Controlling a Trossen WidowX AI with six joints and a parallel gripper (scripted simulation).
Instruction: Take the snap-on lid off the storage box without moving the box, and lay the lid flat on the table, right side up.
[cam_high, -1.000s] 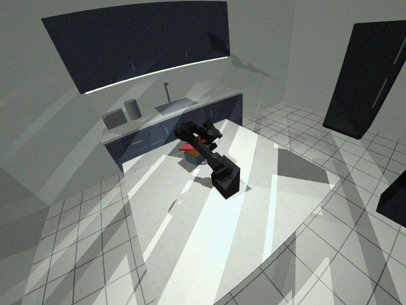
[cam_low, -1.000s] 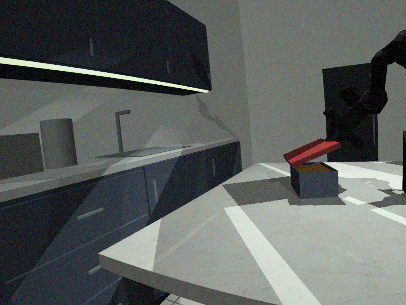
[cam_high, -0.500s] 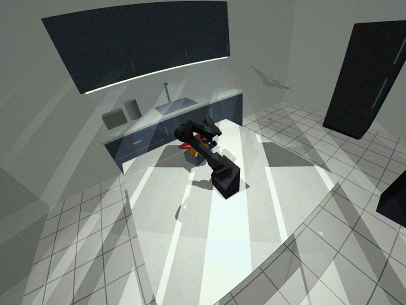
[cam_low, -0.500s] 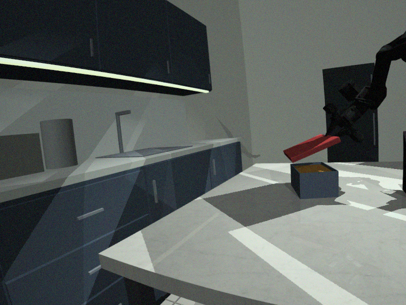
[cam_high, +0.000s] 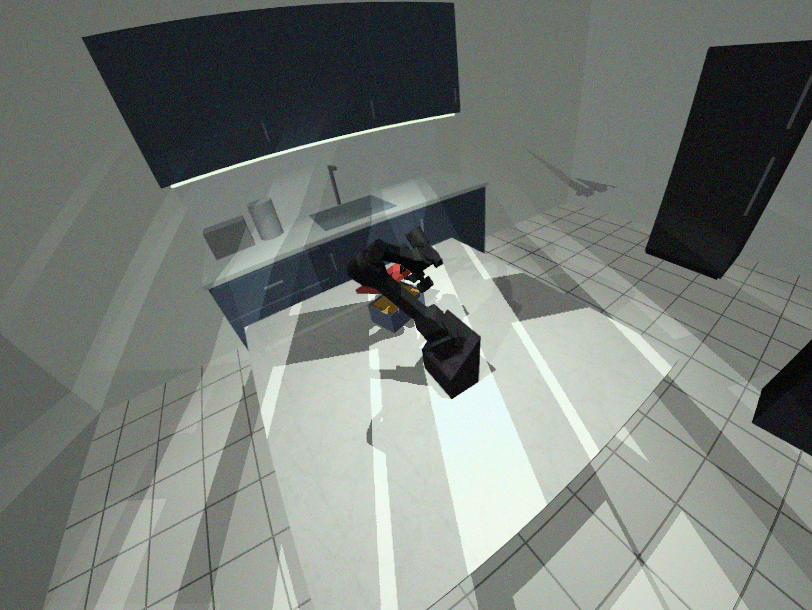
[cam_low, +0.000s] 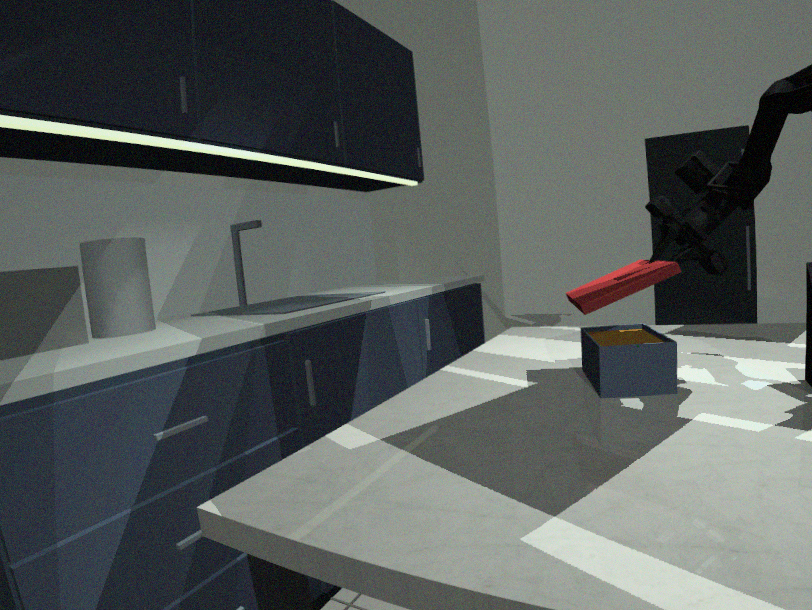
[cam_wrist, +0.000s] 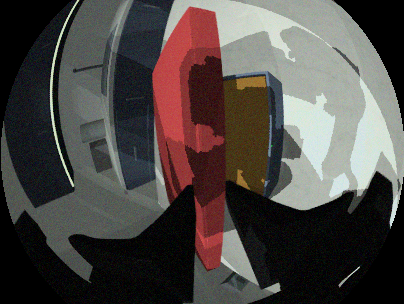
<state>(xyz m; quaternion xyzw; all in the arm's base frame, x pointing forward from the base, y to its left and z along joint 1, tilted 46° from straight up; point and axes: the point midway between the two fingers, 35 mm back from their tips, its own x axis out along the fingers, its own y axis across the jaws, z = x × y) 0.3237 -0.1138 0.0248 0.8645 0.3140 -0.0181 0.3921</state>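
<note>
Now: gripper tip 8 cm short of the red lid, 2 cm to the right of it and 2 cm above it. Also, from my gripper tip: storage box (6 cm ahead, 1 cm to the left, 17 cm below).
</note>
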